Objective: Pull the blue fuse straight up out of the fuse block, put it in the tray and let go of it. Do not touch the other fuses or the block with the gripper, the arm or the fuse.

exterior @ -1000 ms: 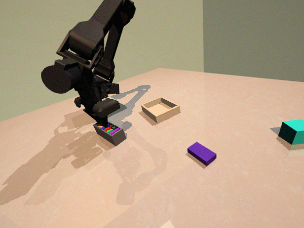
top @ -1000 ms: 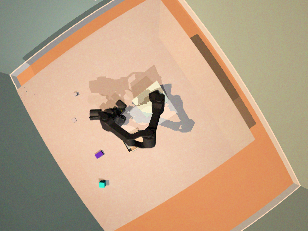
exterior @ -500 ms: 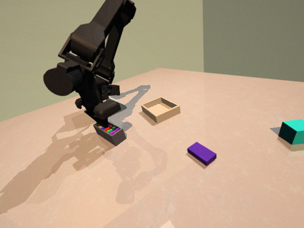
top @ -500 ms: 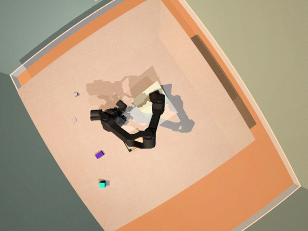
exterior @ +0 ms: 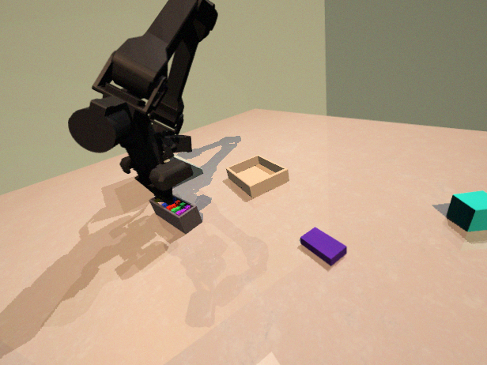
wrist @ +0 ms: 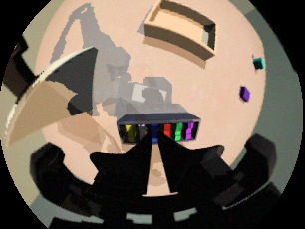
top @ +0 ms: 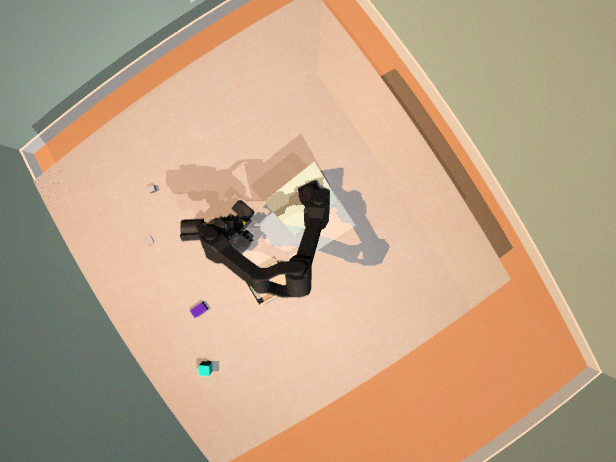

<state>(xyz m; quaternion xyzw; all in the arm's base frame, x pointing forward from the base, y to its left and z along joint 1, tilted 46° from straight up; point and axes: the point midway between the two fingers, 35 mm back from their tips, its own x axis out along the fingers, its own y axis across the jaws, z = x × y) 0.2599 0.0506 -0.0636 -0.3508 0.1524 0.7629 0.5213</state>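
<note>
Right now the tan tray is 2 cm behind my gripper tip, 21 cm to the left of it and 3 cm below it. Round my gripper tip: teal cube (32 cm ahead, 38 cm to the left, 2 cm below); purple flat block (24 cm ahead, 19 cm to the left, 3 cm below); blue fuse (1 cm below).
</note>
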